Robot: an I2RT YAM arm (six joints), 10 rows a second.
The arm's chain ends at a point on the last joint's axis. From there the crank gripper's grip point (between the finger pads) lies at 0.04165 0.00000 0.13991 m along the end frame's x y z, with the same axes.
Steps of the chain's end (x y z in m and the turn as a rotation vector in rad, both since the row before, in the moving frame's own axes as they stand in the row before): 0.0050 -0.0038 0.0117 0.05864 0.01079 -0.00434; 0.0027 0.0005 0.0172 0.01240 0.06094 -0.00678; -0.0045 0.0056 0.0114 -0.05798 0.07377 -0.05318; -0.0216 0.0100 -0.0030 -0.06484 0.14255 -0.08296; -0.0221 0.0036 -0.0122 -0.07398 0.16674 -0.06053
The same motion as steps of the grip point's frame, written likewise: 0.0065 -0.0122 0.0110 0.05864 0.01079 -0.00434; 0.0111 -0.0015 0.0144 0.01240 0.06094 -0.00678; 0.0058 0.0111 0.0078 -0.05798 0.07377 -0.05318; -0.0019 0.0146 -0.0105 -0.06484 0.14255 -0.08296; 0.0007 0.0104 -0.0213 -0.07398 0.16674 -0.06053
